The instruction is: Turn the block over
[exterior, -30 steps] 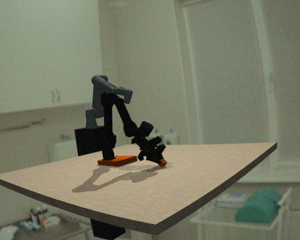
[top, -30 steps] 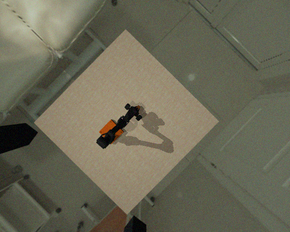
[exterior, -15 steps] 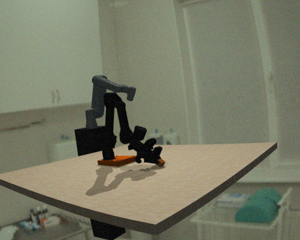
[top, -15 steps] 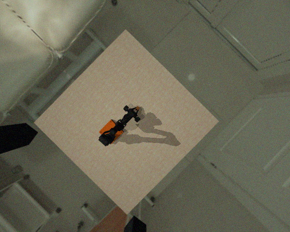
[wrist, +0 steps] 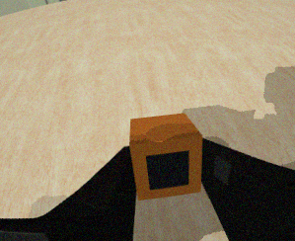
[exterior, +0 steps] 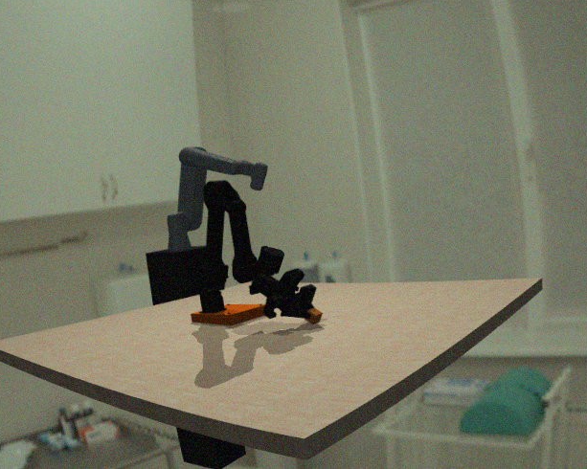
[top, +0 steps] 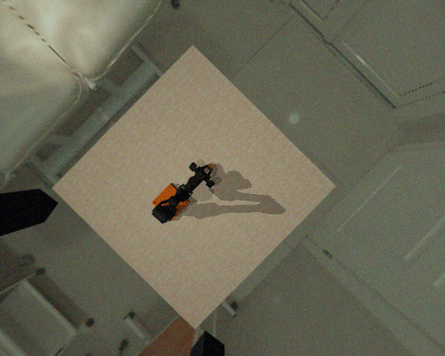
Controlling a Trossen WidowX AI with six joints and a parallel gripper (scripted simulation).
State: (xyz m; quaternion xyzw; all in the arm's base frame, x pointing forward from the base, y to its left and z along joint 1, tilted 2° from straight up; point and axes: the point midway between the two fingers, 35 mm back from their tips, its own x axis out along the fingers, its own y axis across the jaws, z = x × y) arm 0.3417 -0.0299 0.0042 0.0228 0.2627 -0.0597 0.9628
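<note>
Right now my gripper tip is 10 mm past the block.
</note>
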